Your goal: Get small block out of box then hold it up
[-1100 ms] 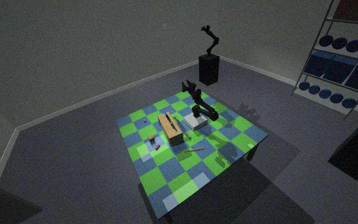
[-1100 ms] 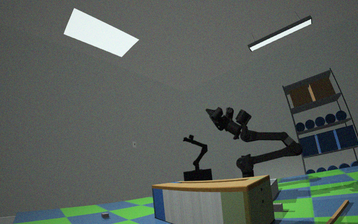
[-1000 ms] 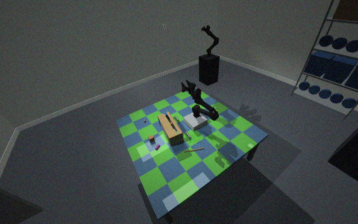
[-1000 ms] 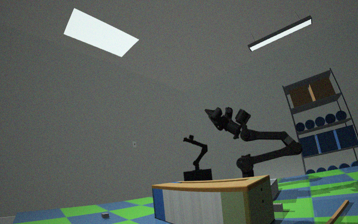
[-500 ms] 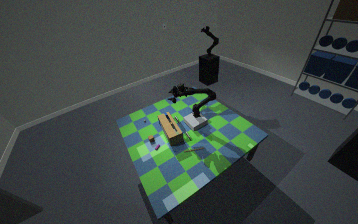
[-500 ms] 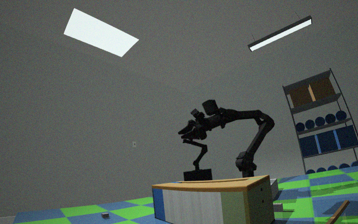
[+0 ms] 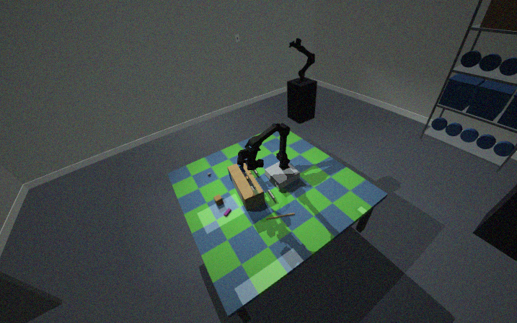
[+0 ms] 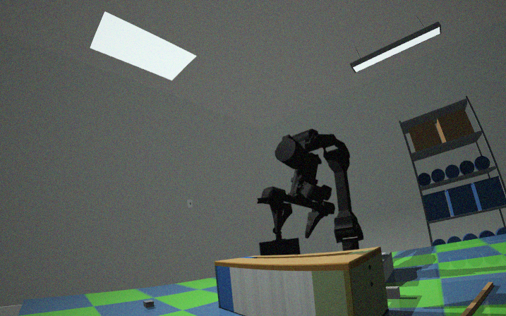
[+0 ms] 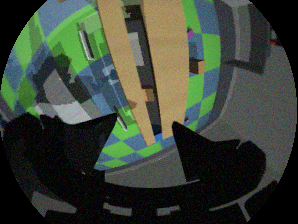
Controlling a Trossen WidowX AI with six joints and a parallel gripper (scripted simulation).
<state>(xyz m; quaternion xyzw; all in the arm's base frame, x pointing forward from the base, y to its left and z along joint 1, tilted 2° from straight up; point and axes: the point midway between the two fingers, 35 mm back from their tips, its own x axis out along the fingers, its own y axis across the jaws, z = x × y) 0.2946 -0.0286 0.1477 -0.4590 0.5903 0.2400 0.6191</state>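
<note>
My gripper tip is 2 cm short of the box, 2 cm to the right of it and 12 cm above it. From my gripper tip the other things lie so: thin wooden stick (2 cm behind, 37 cm to the left, 18 cm below).
</note>
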